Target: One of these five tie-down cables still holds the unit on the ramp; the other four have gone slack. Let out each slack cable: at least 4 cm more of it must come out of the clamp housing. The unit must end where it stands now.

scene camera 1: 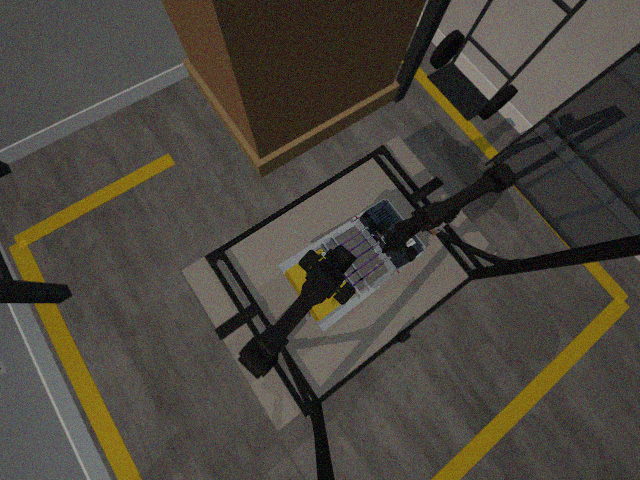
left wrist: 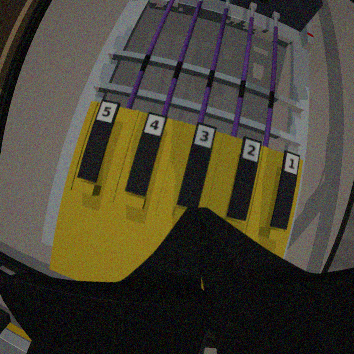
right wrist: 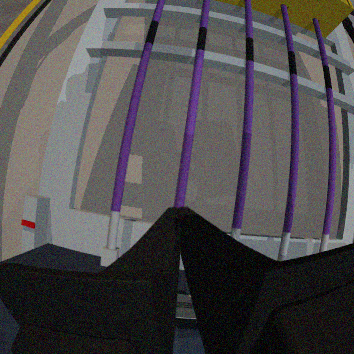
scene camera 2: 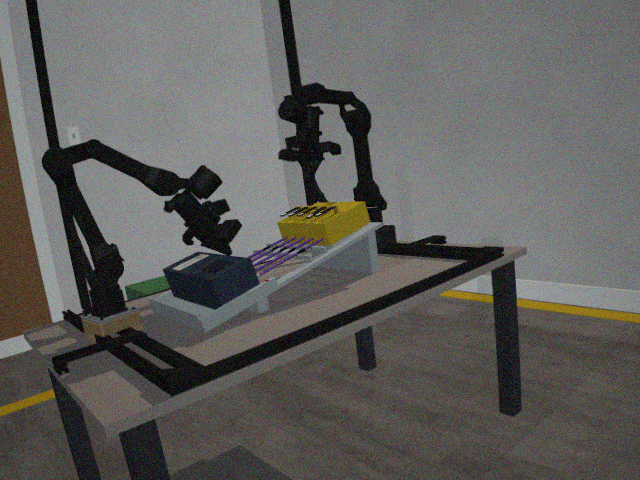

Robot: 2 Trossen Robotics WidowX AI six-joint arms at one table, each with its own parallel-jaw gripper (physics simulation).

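The yellow clamp housing (scene camera 1: 323,312) (scene camera 2: 346,227) (left wrist: 100,240) (right wrist: 320,12) sits at the ramp's high end, with black levers numbered 1 to 5. Purple cable 1 (left wrist: 274,60) (right wrist: 131,120), cable 2 (left wrist: 247,50) (right wrist: 191,120), cable 3 (left wrist: 218,42) (right wrist: 248,110), cable 4 (left wrist: 189,40) (right wrist: 295,120) and cable 5 (left wrist: 155,40) (right wrist: 331,125) run to the dark blue unit (scene camera 2: 206,281) on the lower ramp (scene camera 2: 351,260) (left wrist: 65,185). My left gripper (scene camera 2: 316,200) (left wrist: 195,216) is shut and empty at lever 3's lower end. My right gripper (scene camera 2: 227,252) (right wrist: 177,215) is shut and empty above the unit's cable side, its tips overlapping cable 2 in the wrist view.
Two crossbars (left wrist: 200,72) (left wrist: 200,102) span the ramp beneath the cables. A black frame rail (scene camera 2: 310,327) runs along the table's edge. A green block (scene camera 2: 147,288) lies behind the unit, and a wooden block (scene camera 2: 103,326) is under the right arm's base.
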